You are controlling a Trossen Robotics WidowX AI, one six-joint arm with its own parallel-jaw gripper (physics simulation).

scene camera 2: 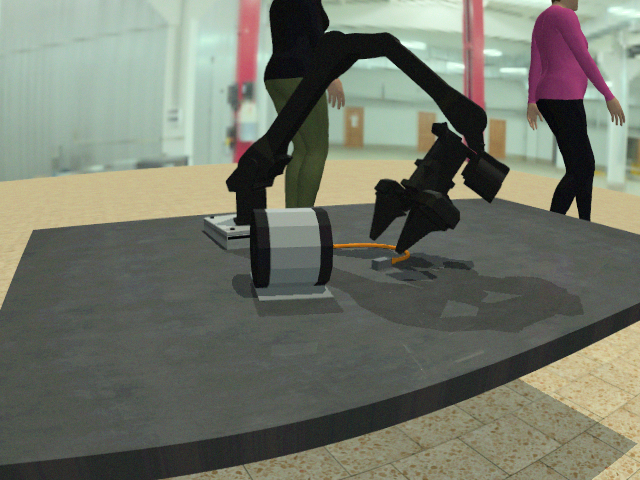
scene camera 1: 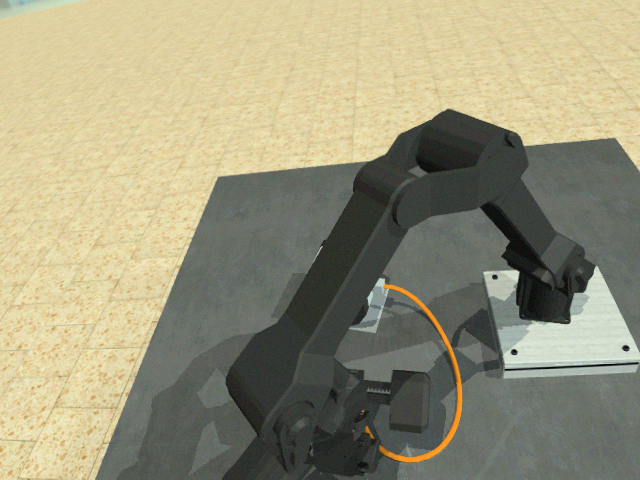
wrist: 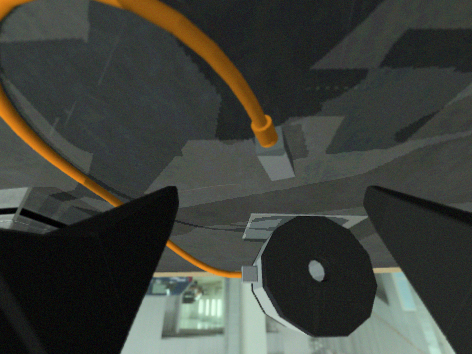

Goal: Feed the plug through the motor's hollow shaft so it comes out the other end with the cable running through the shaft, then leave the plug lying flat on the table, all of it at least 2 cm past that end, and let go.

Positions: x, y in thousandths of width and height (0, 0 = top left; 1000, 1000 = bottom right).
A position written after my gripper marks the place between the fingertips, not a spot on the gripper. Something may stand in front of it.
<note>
My gripper (scene camera 1: 559, 805) is open and holds nothing. Further things: a grey plug (wrist: 588, 453).
My gripper is seen too in scene camera 2 (scene camera 2: 599, 511) and in the wrist view (wrist: 573, 552).
</note>
